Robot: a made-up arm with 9 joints. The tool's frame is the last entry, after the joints.
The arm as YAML. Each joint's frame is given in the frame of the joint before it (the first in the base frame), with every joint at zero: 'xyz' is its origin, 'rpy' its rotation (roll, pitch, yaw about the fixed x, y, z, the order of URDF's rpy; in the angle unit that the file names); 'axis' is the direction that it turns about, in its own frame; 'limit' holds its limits. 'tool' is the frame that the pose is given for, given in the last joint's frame.
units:
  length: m
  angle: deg
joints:
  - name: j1
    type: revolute
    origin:
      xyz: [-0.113, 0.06, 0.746]
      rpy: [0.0, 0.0, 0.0]
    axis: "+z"
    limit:
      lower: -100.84
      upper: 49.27
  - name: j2
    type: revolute
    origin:
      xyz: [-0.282, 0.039, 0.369]
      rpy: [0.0, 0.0, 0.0]
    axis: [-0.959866, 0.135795, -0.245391]
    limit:
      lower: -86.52
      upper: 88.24
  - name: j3
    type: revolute
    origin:
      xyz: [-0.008, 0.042, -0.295]
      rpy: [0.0, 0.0, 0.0]
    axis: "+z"
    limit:
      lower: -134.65
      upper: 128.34
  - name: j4
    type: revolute
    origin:
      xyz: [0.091, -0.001, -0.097]
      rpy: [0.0, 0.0, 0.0]
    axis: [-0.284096, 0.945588, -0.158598]
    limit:
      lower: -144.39
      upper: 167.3
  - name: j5
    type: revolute
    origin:
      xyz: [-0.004, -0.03, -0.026]
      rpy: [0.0, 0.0, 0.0]
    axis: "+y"
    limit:
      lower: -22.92
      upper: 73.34
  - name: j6
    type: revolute
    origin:
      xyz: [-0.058, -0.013, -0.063]
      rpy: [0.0, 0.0, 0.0]
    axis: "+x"
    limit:
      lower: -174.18
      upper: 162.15
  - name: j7
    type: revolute
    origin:
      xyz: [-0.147, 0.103, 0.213]
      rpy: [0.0, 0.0, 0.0]
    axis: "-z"
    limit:
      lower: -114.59
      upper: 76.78
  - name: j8
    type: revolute
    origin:
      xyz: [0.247, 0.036, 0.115]
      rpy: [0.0, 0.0, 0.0]
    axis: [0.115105, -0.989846, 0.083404]
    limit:
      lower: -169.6
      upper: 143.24
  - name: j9
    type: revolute
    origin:
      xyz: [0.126, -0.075, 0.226]
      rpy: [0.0, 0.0, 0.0]
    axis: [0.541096, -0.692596, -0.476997]
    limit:
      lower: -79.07
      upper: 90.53
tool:
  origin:
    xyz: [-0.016, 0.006, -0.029]
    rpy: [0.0, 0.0, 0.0]
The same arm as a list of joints. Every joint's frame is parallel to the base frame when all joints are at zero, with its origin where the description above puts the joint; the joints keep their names.
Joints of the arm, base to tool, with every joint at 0 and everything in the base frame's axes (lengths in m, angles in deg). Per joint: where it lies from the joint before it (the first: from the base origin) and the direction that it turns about. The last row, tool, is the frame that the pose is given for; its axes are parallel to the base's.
j1: axis +z origin -0.1130 0.0600 0.7460
j2: axis -0.959866 0.135795 -0.245391 origin -0.2820 0.0390 0.3690
j3: axis +z origin -0.0080 0.0420 -0.2950
j4: axis -0.284096 0.945588 -0.158598 origin 0.0910 -0.0010 -0.0970
j5: axis +y origin -0.0040 -0.0300 -0.0260
j6: axis +x origin -0.0580 -0.0130 -0.0630
j7: axis -z origin -0.1470 0.1030 0.2130
j8: axis 0.115105 -0.989846 0.083404 origin 0.2470 0.0360 0.1150
j9: axis 0.541096 -0.692596 -0.476997 origin 0.1260 -0.0750 0.2260
tool: origin -0.0160 0.0060 -0.0290
Joint limits (deg, base to tool): -100.84..49.27 -86.52..88.24 -134.65..128.34 -144.39..167.30 -22.92..73.34 -174.18..162.15 -114.59..76.78 -169.60..143.24 -79.07..90.53

